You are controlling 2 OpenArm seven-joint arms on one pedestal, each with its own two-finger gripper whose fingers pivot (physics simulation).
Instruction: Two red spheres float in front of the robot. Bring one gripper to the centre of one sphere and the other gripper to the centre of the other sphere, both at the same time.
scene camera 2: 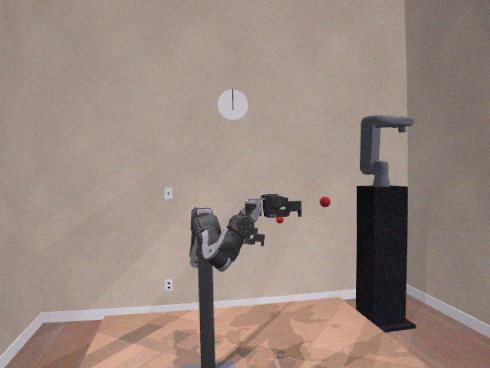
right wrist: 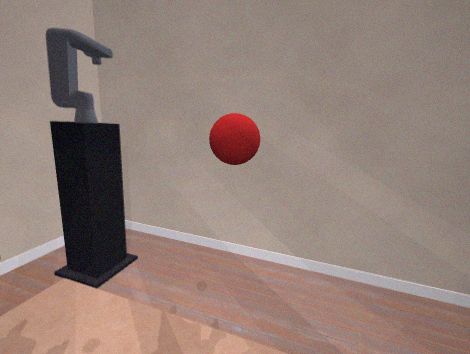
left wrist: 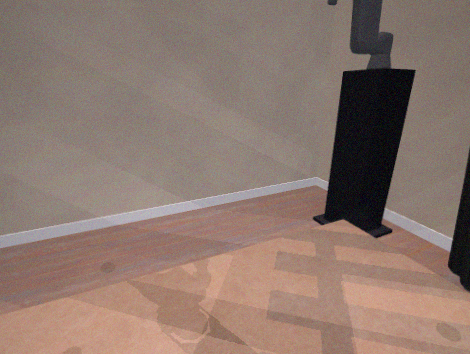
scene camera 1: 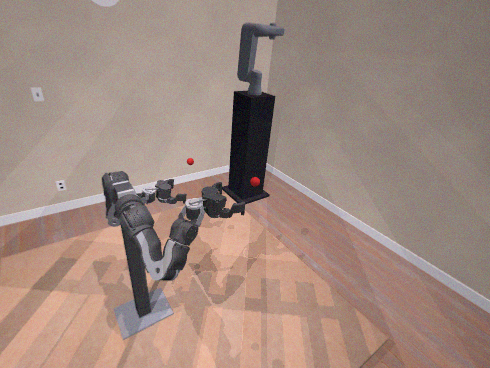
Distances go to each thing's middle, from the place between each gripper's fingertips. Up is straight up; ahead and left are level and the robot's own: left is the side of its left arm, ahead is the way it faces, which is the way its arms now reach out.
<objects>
I see my right gripper 310 mm past the grey base plate [scene camera 1: 127, 317], 300 mm to the right of it and 780 mm above it.
My left hand is 27 cm past the grey base plate, 12 cm to the left of it and 60 cm above it.
</objects>
